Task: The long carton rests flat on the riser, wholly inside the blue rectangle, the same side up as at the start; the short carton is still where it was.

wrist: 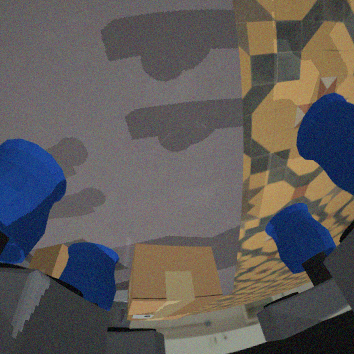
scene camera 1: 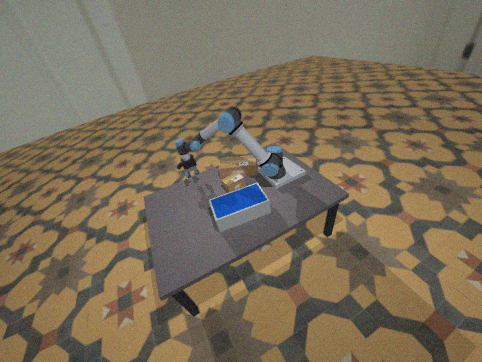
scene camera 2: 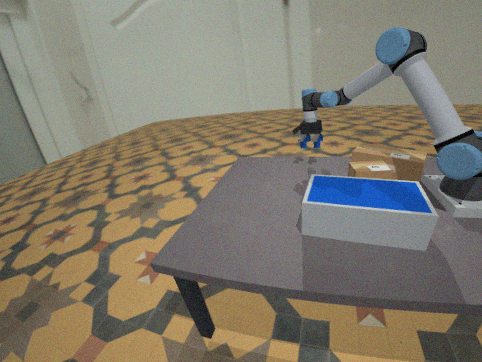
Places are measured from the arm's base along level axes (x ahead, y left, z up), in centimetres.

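Pixels of known places: hand at its tool point: (wrist: 190, 207) (scene camera 1: 192, 170) (scene camera 2: 312, 143); arm's base at its link origin: (wrist: 113, 304) (scene camera 2: 461, 191).
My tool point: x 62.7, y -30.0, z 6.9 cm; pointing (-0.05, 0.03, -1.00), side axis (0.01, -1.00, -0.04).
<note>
Ahead of a thing's pixels: the offset from my tool point to its top centre. Level surfaces: height alone.
The long brown carton @[dz -0.1, dx -38.3, dy +7.7 cm] (scene camera 1: 228, 170) (scene camera 2: 411, 167) (wrist: 150, 265) lies on the table behind the short one, with a white label on top. The short brown carton @[dz -0.1, dx -28.1, dy +27.2 cm] (scene camera 1: 233, 184) (scene camera 2: 364, 172) (wrist: 44, 259) stands between it and the riser; a blue cup partly hides it in the wrist view. The pale grey riser @[dz +1.8, dx -24.7, dy +53.1 cm] (scene camera 1: 245, 218) (scene camera 2: 365, 228) bears the blue rectangle @[dz +1.8, dx -24.7, dy +53.1 cm] (scene camera 1: 240, 200) (scene camera 2: 367, 194) on its top, with no carton on it. My gripper (scene camera 1: 192, 174) (scene camera 2: 310, 143) is open and empty, its four blue suction cups pointing down. It hangs above the table's far left part, left of both cartons and apart from them.
The grey table @[dz -10.2 cm] (scene camera 1: 185, 240) (scene camera 2: 240, 230) (wrist: 175, 200) ends close beside the gripper, with patterned floor beyond. The arm's pale base plate (scene camera 1: 295, 176) (scene camera 2: 462, 208) is right of the cartons. The forearm (scene camera 1: 209, 131) (scene camera 2: 367, 82) reaches over from the right.
</note>
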